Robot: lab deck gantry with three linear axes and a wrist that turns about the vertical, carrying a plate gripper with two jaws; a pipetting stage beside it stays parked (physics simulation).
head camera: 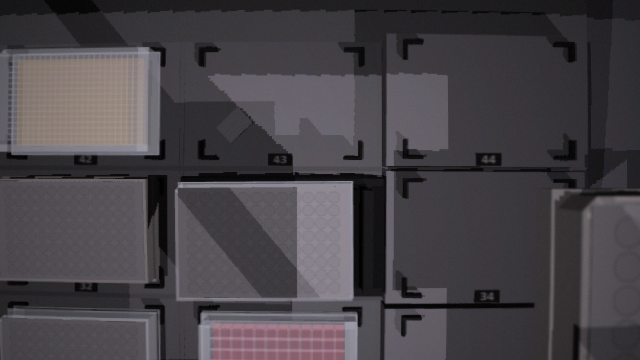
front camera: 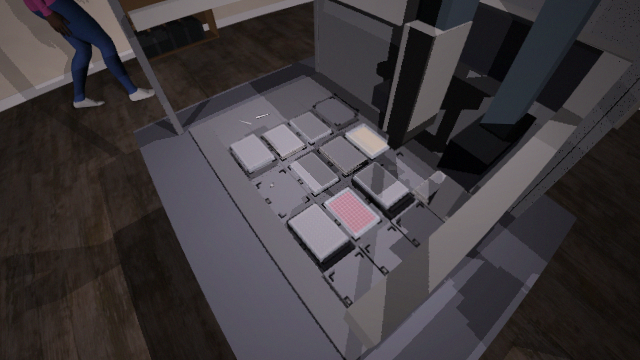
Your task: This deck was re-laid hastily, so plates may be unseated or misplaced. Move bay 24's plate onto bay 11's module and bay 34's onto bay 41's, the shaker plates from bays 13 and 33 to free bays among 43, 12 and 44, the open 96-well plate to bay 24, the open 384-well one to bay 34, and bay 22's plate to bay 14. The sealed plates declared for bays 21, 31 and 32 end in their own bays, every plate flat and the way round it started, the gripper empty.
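Places are measured from the robot's base along level axes (x ahead, y left, z up), in millimetres.
Where they show: gripper, fingertip midpoint: (front camera: pixel 449 200); robot's base, origin of the base link: (front camera: pixel 232 152).
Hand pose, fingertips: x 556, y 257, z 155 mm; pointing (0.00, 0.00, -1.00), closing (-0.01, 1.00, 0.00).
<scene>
Each offset is from my fingertips to the top centre of the thing. "*": to the spot under its first point.
A pale plate @[dx +0, dy +0, dz +7 mm] (front camera: pixel 430 188) (head camera: pixel 612 275), raised at the right edge of the head view, is held by my gripper under the black block (front camera: pixel 482 145); the beam hides the jaws. Bay 34 @[* dx -28, dy -8, dz -141 mm] (front camera: pixel 417 225) (head camera: pixel 465 235) is empty. A plate @[dx -492, dy -214, dz -122 mm] (front camera: pixel 252 151) sits on bay 11's module; bay 41's module @[* dx -491, dy +109, dz -136 mm] (front camera: pixel 335 111) is bare. Shaker plates stand at bay 13 @[* dx -154, dy -215, dz -119 mm] (front camera: pixel 320 232) and bay 33 @[* dx -163, dy -2, dz -119 mm] (front camera: pixel 382 184) (head camera: pixel 265 245). The pink 96-well plate @[dx -164, dy -107, dz -141 mm] (front camera: pixel 352 211) (head camera: pixel 278 340) is at bay 23, the yellow 384-well plate @[dx -328, dy +107, dz -141 mm] (front camera: pixel 367 140) (head camera: pixel 80 100) at bay 42. Bay 22 holds a plate @[dx -328, dy -107, dz -141 mm] (front camera: pixel 314 171) (head camera: pixel 75 337).
Pale plates also stand at bay 21 @[* dx -483, dy -106, dz -141 mm] (front camera: pixel 284 140), bay 31 @[* dx -486, dy -2, dz -141 mm] (front camera: pixel 310 126) and bay 32 @[* dx -330, dy +3, dz -140 mm] (front camera: pixel 342 152) (head camera: pixel 72 230). A small dark square @[* dx -201, dy +89, dz -154 mm] (head camera: pixel 235 125) lies in bay 43, a small white piece @[dx -365, dy -225, dz -151 mm] (front camera: pixel 272 185) in bay 12. Two thin sticks @[dx -649, dy -93, dz -148 mm] (front camera: pixel 262 116) @[dx -656, dy -158, dz -148 mm] (front camera: pixel 245 121) lie beyond bays 11 and 21.
</scene>
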